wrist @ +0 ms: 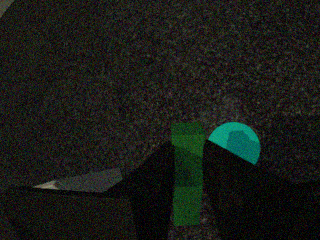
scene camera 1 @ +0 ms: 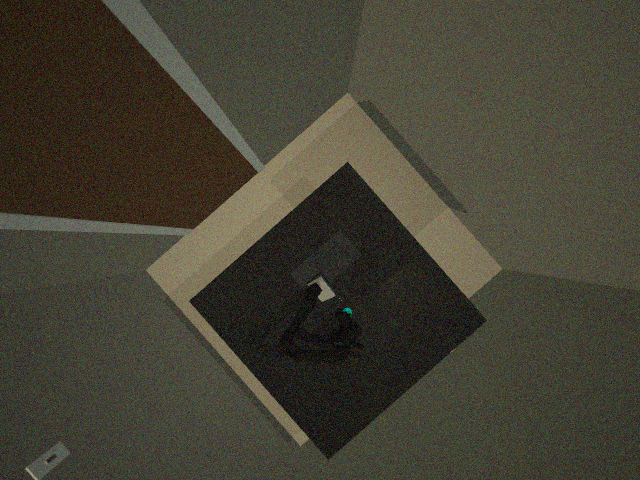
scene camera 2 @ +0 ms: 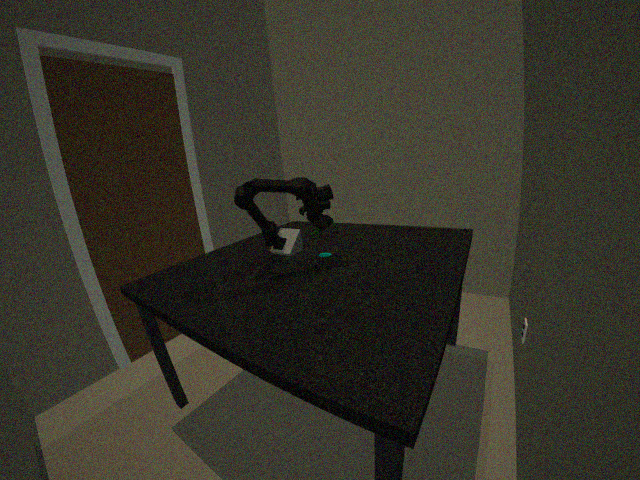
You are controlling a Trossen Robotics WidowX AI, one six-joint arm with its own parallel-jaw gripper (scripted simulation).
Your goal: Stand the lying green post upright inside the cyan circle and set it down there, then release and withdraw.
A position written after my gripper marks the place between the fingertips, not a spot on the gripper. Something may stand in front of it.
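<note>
A green post (wrist: pixel 188 138) is in my gripper (wrist: pixel 187 148), which is carrying it. I can see a cyan circle (wrist: pixel 236 137) too.
</note>
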